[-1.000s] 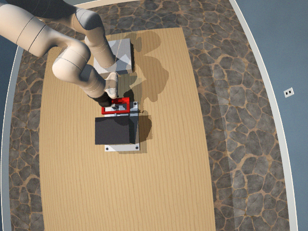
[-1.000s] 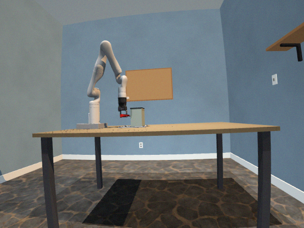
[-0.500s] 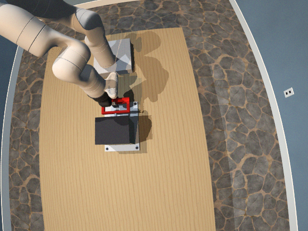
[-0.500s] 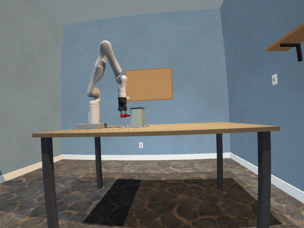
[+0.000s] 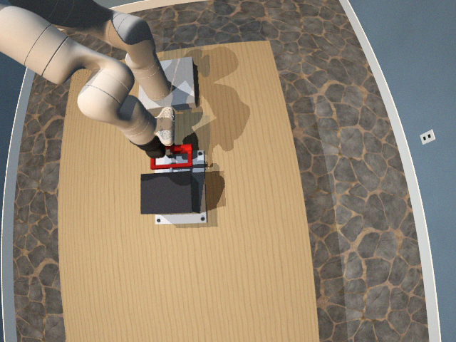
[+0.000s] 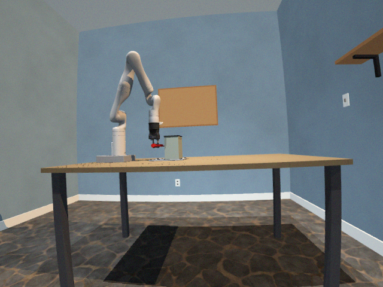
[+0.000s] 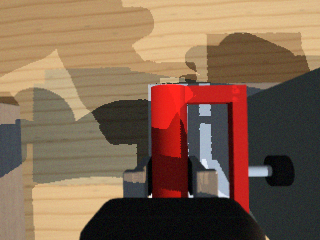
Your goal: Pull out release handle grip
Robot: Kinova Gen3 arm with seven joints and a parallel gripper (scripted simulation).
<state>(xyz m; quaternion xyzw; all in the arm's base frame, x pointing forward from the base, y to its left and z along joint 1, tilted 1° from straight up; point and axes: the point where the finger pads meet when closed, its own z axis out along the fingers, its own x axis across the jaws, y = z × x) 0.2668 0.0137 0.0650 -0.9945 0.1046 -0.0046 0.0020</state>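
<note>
My gripper is now 10 cm above the base plate, 9 cm short of it and 2 cm to the left of it.
</note>
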